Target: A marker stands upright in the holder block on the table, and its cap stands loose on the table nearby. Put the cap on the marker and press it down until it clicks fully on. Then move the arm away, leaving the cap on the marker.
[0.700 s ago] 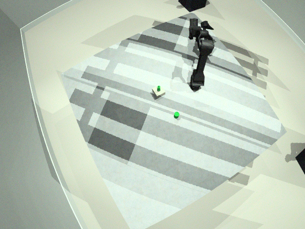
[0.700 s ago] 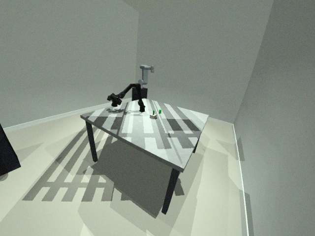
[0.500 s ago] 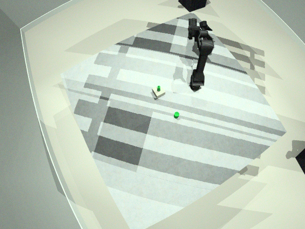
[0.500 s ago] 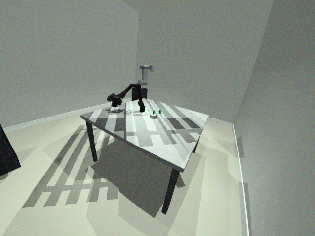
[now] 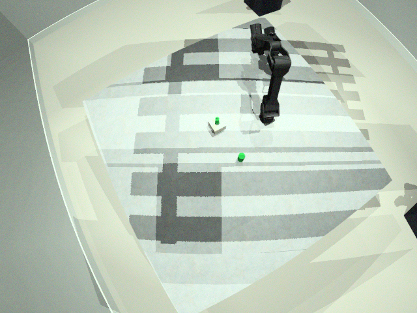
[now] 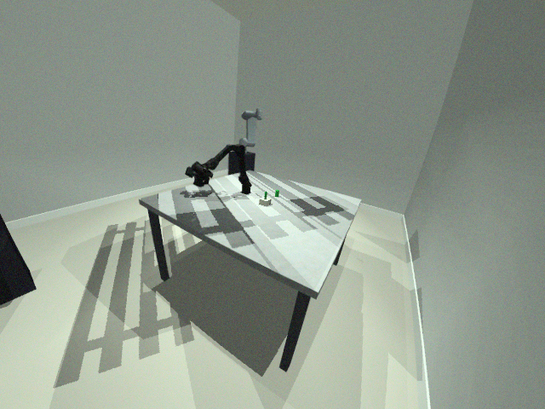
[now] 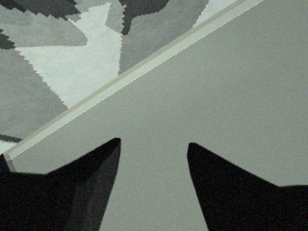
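Now: gripper tip 53 cm short of the green cap, 42 cm to the right of it and 9 cm above it. From my gripper tip the other things lie so: holder block: 54 cm ahead, 21 cm to the left, 10 cm below.
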